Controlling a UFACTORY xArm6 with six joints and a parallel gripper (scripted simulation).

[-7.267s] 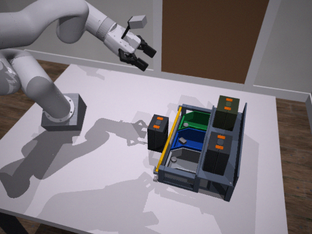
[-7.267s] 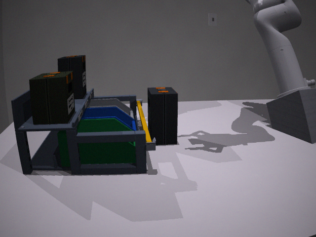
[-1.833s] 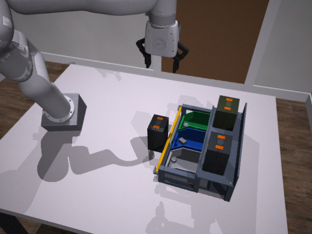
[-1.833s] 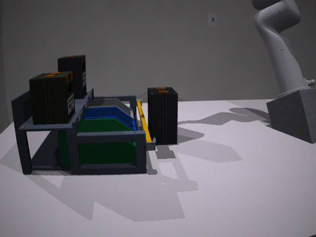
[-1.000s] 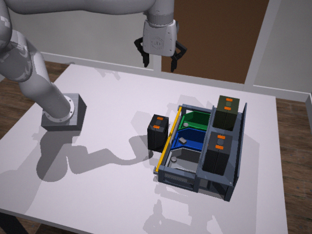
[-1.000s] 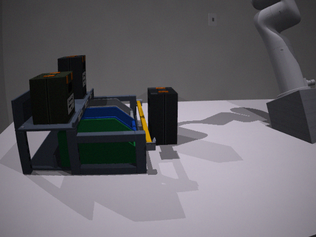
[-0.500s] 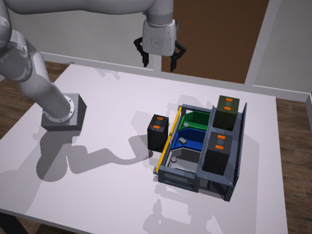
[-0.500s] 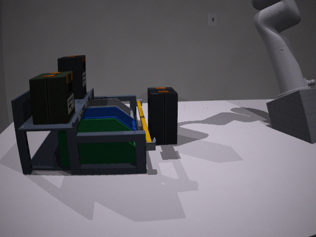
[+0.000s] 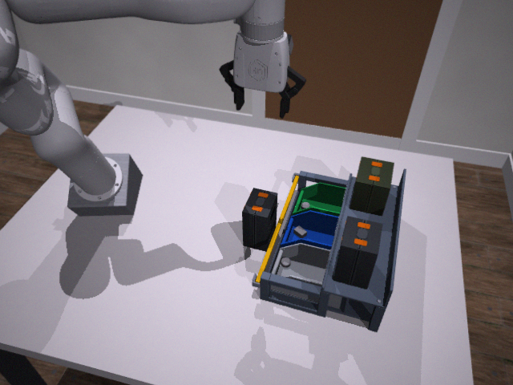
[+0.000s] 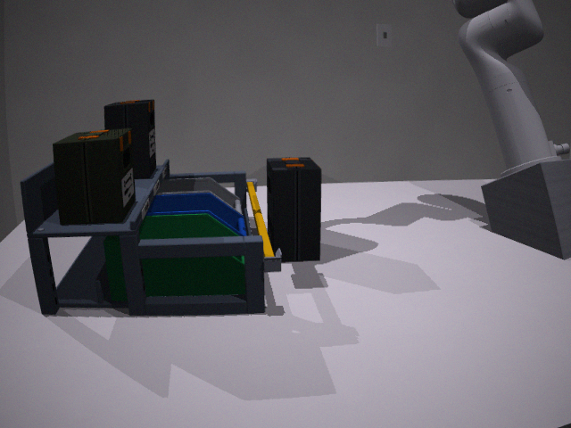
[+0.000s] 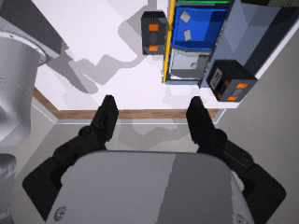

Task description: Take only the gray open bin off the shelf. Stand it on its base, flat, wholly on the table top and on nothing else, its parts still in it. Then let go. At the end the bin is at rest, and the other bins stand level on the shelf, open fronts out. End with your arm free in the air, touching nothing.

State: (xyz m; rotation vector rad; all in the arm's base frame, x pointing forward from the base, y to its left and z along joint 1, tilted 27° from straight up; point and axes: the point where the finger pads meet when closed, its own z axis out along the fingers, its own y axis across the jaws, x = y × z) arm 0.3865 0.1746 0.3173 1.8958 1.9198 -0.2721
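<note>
Right now the dark box is 34 cm below my hand. From my hand the other things lie so: gray open bin 36 cm below, 15 cm ahead, 11 cm to the right; then blue bin 36 cm below, 15 cm ahead; then yellow bar 34 cm below, 5 cm ahead, 1 cm to the left.
</note>
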